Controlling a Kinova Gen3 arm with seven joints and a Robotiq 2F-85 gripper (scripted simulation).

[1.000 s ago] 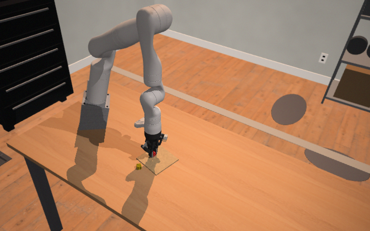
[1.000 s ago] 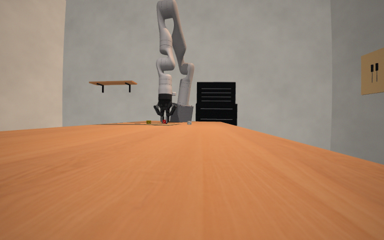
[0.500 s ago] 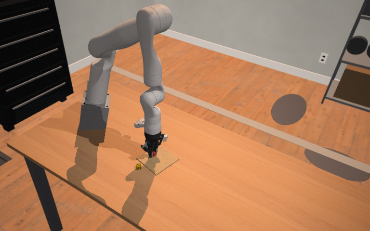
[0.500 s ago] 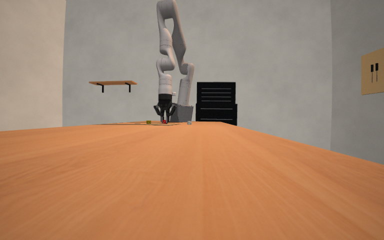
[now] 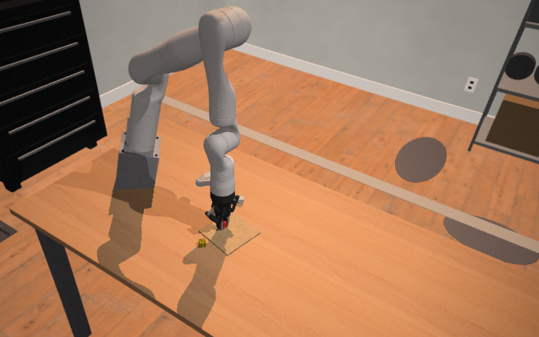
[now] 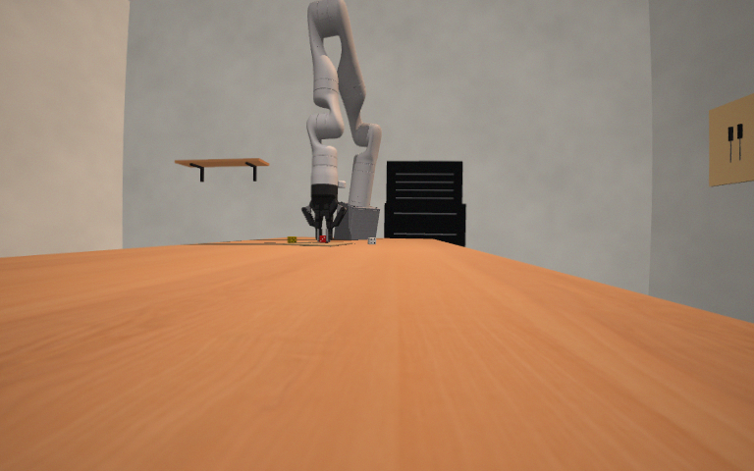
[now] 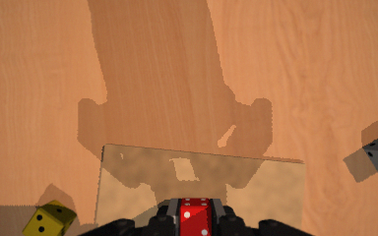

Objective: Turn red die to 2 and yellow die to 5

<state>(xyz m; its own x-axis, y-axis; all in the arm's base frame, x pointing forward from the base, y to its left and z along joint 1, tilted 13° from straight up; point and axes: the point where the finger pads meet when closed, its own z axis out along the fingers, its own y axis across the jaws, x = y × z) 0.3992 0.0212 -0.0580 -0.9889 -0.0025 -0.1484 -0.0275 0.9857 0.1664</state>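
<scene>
Now: hand 10 mm above the red die. Round my hand: white die (130 mm to the left, 40 mm behind, 20 mm below); then yellow die (100 mm to the right, 20 mm below, 10 mm ahead); then tan mat (30 mm ahead, 20 mm below).
</scene>
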